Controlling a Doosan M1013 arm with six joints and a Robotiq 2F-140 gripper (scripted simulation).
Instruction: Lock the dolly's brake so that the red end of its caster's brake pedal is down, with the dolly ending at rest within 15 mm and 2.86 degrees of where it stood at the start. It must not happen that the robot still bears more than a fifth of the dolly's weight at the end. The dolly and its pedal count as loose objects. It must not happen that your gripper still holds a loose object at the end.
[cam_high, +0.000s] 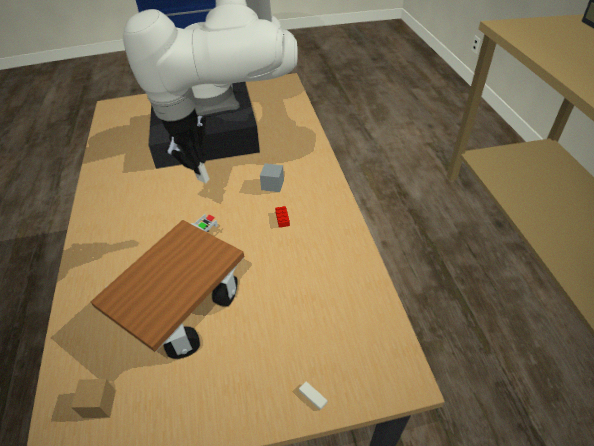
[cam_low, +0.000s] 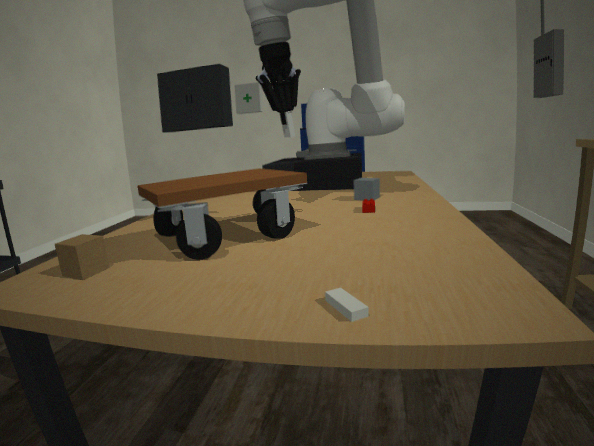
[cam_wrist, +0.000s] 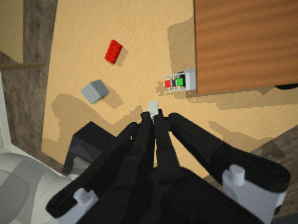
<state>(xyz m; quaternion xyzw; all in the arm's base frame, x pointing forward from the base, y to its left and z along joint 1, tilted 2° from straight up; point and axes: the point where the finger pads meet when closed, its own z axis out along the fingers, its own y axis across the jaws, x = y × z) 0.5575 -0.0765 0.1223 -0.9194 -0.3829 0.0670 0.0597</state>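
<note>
Now: hand 30 mm short of the brake pedal, 10 mm to the left of it and 150 mm above it. Round my hand: grey cube 160 mm behind, 210 mm to the left, 200 mm below; then tan block 430 mm ahead, 320 mm to the right, 200 mm below; then red brick 200 mm to the left, 220 mm below.
</note>
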